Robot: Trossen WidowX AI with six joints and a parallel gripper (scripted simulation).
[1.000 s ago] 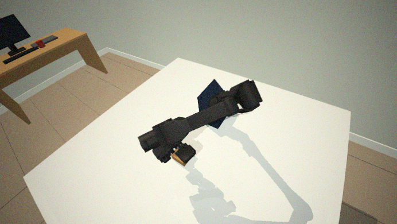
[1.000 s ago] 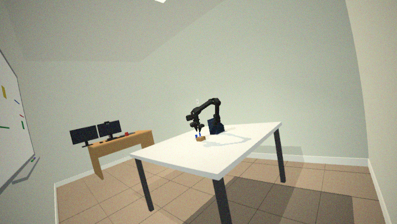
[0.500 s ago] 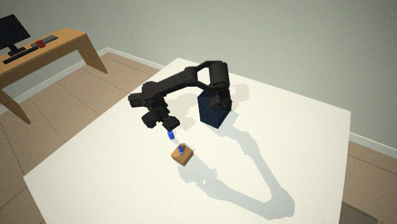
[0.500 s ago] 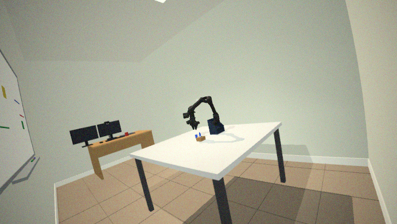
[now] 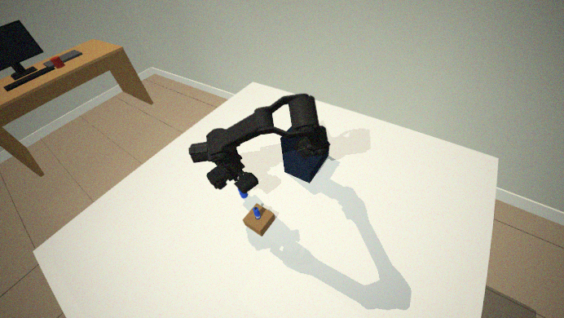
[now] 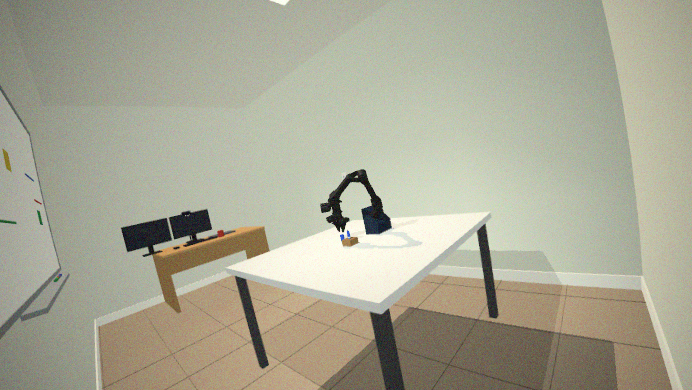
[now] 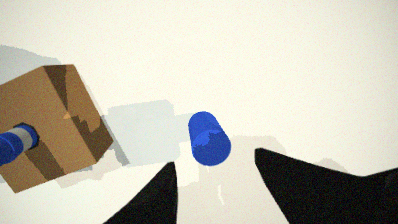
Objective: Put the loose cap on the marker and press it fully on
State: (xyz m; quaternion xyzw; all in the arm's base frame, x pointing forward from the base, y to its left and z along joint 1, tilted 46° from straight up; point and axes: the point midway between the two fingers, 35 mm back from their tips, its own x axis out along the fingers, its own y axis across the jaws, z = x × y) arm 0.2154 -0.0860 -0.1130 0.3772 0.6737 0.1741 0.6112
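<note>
Now: the blue marker cap 4 cm below my gripper tip. Also, from my gripper tip: holder block (12 cm to the left, 6 cm ahead, 5 cm below).
</note>
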